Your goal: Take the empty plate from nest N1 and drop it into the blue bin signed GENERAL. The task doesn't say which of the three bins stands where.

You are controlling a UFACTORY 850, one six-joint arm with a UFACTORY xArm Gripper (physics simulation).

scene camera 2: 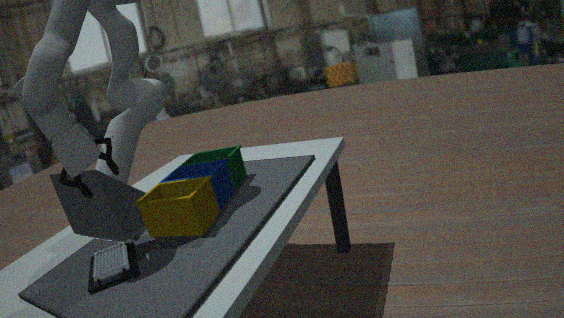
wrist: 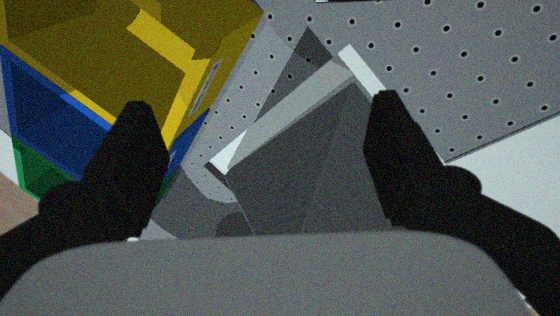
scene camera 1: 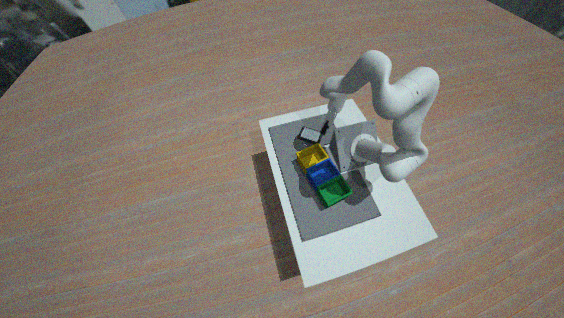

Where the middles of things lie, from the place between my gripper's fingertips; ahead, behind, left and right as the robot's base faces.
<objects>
My gripper is now 150 mm above the clear gridded plate [scene camera 2: 109, 262], 100 mm to the left of it and 50 mm short of it.
</objects>
